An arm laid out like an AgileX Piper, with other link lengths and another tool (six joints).
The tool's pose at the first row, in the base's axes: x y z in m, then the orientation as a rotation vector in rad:
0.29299 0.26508 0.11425 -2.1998 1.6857 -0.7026
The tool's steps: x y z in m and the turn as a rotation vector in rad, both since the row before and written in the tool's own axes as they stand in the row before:
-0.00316 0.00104 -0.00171 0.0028 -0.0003 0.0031
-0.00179 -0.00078 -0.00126 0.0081 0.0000 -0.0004
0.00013 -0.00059 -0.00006 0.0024 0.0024 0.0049
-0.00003 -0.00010 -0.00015 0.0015 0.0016 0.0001
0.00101 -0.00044 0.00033 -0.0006 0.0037 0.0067
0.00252 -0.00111 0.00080 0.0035 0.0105 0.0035
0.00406 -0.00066 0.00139 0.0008 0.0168 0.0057
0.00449 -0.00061 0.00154 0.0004 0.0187 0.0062
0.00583 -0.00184 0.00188 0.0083 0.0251 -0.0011
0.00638 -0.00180 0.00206 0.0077 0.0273 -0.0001
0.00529 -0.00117 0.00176 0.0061 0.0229 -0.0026
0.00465 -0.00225 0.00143 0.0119 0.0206 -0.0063
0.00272 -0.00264 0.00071 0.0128 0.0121 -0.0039
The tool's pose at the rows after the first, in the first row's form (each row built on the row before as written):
0.29059 0.26794 0.11452 -2.1948 1.6866 -0.7034
0.29020 0.26996 0.11560 -2.1897 1.6804 -0.7091
0.29067 0.27000 0.11598 -2.1832 1.6846 -0.7124
0.29066 0.27007 0.11615 -2.1821 1.6844 -0.7153
0.29139 0.26920 0.11631 -2.1758 1.6931 -0.7176
0.29320 0.26701 0.11673 -2.1699 1.6991 -0.7318
0.29522 0.26317 0.11678 -2.1634 1.7122 -0.7511
0.29730 0.25886 0.11683 -2.1565 1.7269 -0.7724
0.30071 0.25350 0.11762 -2.1515 1.7318 -0.8089
0.30419 0.24756 0.11853 -2.1453 1.7389 -0.8474
0.30677 0.24253 0.11922 -2.1427 1.7426 -0.8802
0.30991 0.23844 0.12069 -2.1402 1.7368 -0.9151
0.31270 0.23644 0.12244 -2.1352 1.7283 -0.9395

